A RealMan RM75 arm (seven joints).
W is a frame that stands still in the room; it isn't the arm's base.
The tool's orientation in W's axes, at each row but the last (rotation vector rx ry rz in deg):
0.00 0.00 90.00
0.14 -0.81 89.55
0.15 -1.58 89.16
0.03 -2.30 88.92
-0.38 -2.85 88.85
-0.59 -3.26 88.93
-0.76 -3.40 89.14
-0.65 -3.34 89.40
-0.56 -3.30 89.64
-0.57 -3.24 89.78
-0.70 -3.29 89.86
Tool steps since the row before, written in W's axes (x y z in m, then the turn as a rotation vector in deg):
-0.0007 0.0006 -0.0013 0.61 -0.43 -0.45
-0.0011 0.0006 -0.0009 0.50 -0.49 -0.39
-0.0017 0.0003 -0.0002 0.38 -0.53 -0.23
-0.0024 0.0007 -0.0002 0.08 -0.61 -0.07
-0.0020 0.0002 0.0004 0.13 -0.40 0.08
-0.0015 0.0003 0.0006 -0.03 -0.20 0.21
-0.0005 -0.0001 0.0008 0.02 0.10 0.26
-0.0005 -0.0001 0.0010 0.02 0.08 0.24
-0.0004 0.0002 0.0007 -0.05 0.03 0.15
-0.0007 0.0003 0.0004 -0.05 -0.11 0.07
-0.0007 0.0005 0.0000 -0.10 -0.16 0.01
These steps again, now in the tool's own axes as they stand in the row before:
0.0006 0.0007 -0.0013 -0.43 -0.61 -0.45
0.0006 0.0011 -0.0009 -0.49 -0.50 -0.39
0.0003 0.0017 -0.0002 -0.53 -0.38 -0.23
0.0007 0.0024 -0.0002 -0.61 -0.09 -0.06
0.0002 0.0020 0.0005 -0.40 -0.14 0.09
0.0003 0.0015 0.0007 -0.19 0.02 0.22
-0.0001 0.0005 0.0008 0.11 -0.03 0.26
-0.0001 0.0005 0.0010 0.09 -0.03 0.24
0.0002 0.0004 0.0007 0.03 0.04 0.15
0.0003 0.0007 0.0004 -0.11 0.05 0.08
0.0005 0.0007 0.0000 -0.16 0.10 0.02

